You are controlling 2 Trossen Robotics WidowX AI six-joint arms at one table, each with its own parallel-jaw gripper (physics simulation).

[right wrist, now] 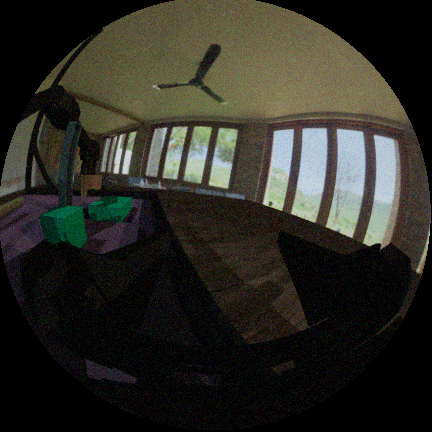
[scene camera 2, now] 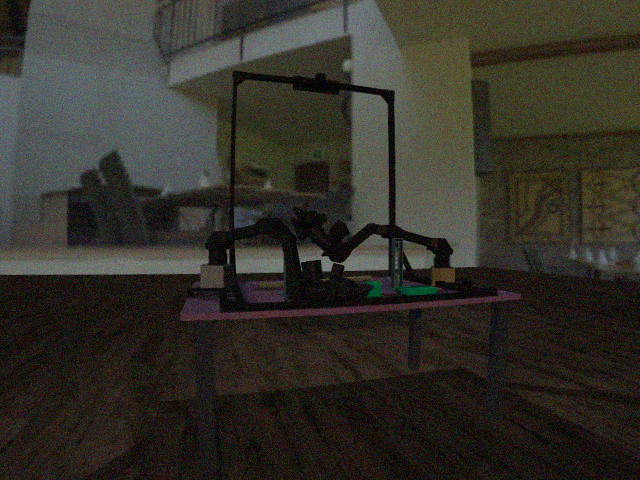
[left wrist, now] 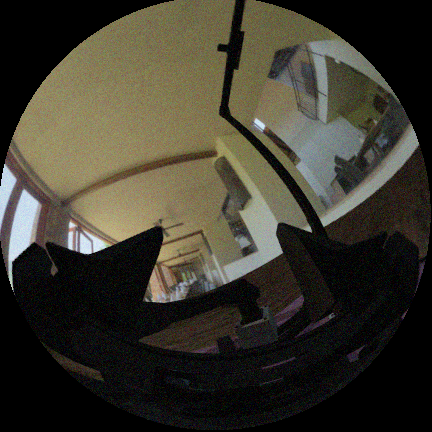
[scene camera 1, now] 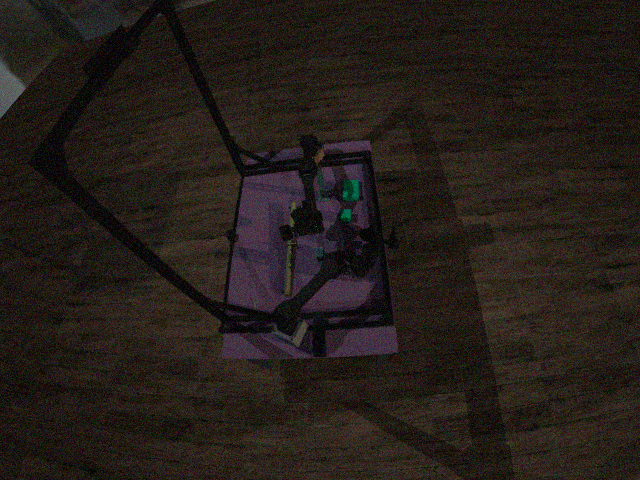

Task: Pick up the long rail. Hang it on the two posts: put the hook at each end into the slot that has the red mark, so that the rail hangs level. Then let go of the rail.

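Places are measured from the left arm's base along level axes (x ahead, y left, z up), in millimetres.
Pixels of known places: left gripper, fingertip midpoint: (scene camera 2: 291, 212) (left wrist: 220, 230) (scene camera 1: 291, 234); right gripper, fingertip midpoint: (right wrist: 225, 236) (scene camera 2: 372, 286) (scene camera 1: 385, 223); left arm's base, origin of the base link: (right wrist: 87, 174) (scene camera 2: 442, 267); right arm's base, origin of the base link: (scene camera 2: 217, 264) (left wrist: 251, 316) (scene camera 1: 287, 326).
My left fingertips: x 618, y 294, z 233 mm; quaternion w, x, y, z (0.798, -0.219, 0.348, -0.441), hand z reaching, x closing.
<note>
Ahead of a thing's pixels: the offset from my left fingertips to its top centre. "pt": to the spot under its first point. Level surfaces: height alone.
The long yellowish rail @(dx -77, dy -118, dz -268 mm) (scene camera 1: 288, 271) (scene camera 2: 271, 284) lies on the table; its far end is partly hidden in scene camera 1. Two slim grey-blue posts stand there: one post @(dx -415, dy -120, dz -100 mm) (scene camera 1: 321, 183) (scene camera 2: 397, 263) (right wrist: 68, 165) is upright with a red mark in the right wrist view; the other post @(dx -20, dy +95, dz -100 mm) (scene camera 1: 319, 251) is largely hidden behind the right arm in scene camera 2. My left gripper (scene camera 2: 308, 217) (left wrist: 220, 230) is open and empty, raised and tilted upward; in scene camera 1 it is dark near the rail. My right gripper (scene camera 1: 368, 250) (scene camera 2: 341, 289) (right wrist: 225, 236) is open and empty, low near the table's front edge.
A green block @(dx -325, dy +50, dz -264 mm) (scene camera 1: 346, 214) (scene camera 2: 374, 288) (right wrist: 65, 227) and a larger green piece @(dx -491, dy +3, dz -284 mm) (scene camera 1: 351, 190) (scene camera 2: 418, 290) (right wrist: 110, 209) lie near the marked post. A black frame @(pt dx -383, dy -618, dz +377 mm) (scene camera 1: 199, 74) (scene camera 2: 391, 155) arches over the purple table @(dz -314 mm) (scene camera 1: 356, 341) (scene camera 2: 201, 308).
</note>
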